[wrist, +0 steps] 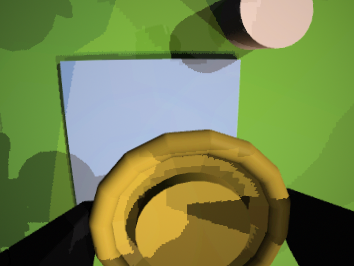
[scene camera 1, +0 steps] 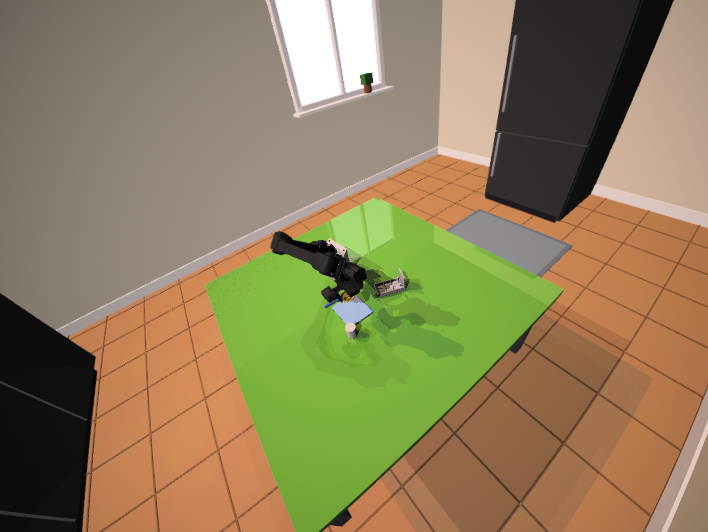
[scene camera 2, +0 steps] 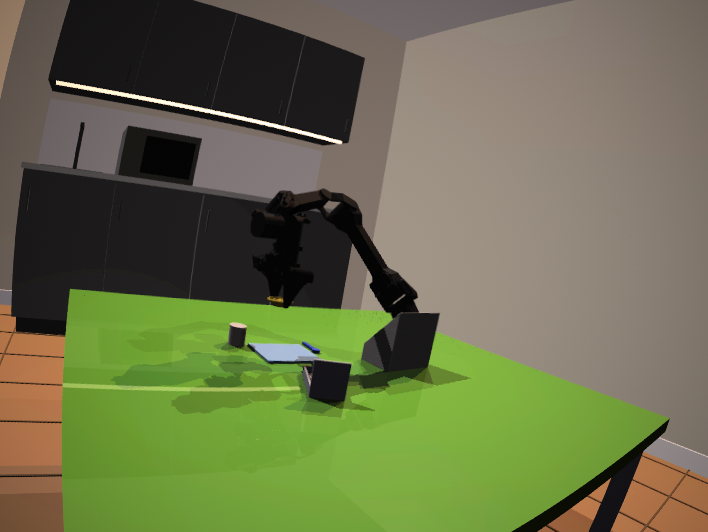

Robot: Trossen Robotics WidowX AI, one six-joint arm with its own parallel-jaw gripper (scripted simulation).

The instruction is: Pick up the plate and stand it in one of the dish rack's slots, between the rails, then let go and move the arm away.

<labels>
gripper: holds an orange plate [wrist: 197,190]
</labels>
